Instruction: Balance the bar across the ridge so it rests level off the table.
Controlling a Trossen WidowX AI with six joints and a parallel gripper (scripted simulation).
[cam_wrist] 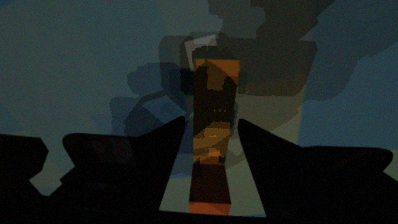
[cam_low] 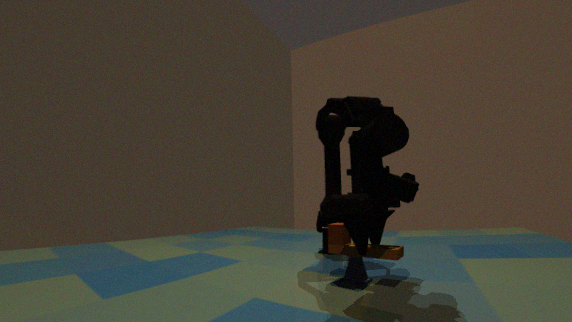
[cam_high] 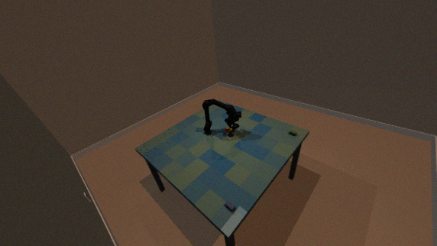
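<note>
Right now the orange bar is 1 cm behind my gripper tip, 3 cm to the right of it and 2 cm above it. The rest, counted from my gripper tip: small green block (51 cm ahead, 35 cm to the left, 4 cm below); then small purple block (51 cm ahead, 65 cm to the right, 4 cm below).
</note>
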